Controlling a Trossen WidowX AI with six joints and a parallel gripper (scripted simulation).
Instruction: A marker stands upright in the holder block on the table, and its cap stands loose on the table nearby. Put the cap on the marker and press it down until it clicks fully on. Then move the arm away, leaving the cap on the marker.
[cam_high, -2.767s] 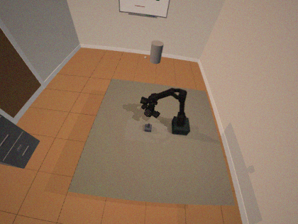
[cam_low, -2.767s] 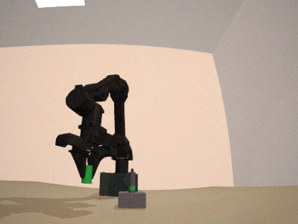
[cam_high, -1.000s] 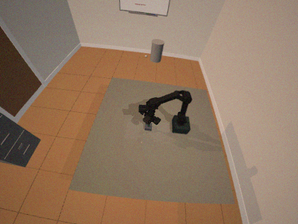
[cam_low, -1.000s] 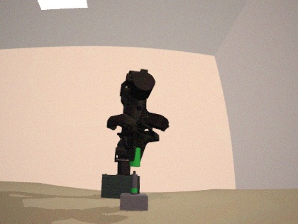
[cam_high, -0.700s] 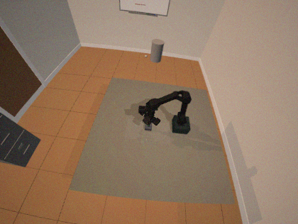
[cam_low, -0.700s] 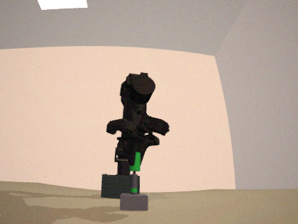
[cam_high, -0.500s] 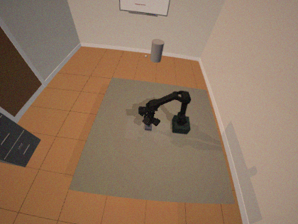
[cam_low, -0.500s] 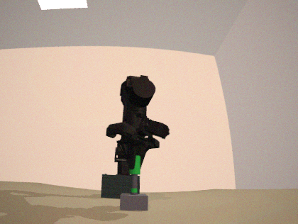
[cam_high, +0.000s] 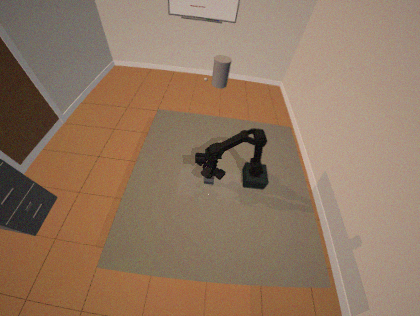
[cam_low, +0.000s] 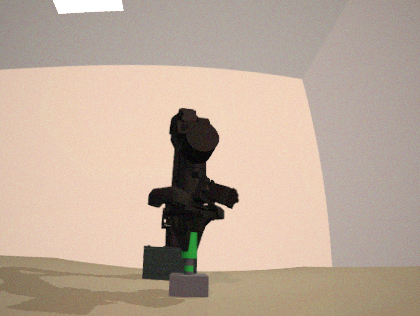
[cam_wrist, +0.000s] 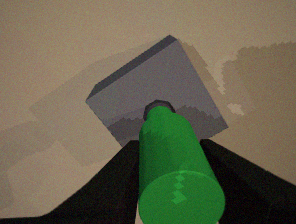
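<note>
Right now the grey holder block is 6 cm below my gripper tip. Also, from my gripper tip: green cap 1 cm above.
</note>
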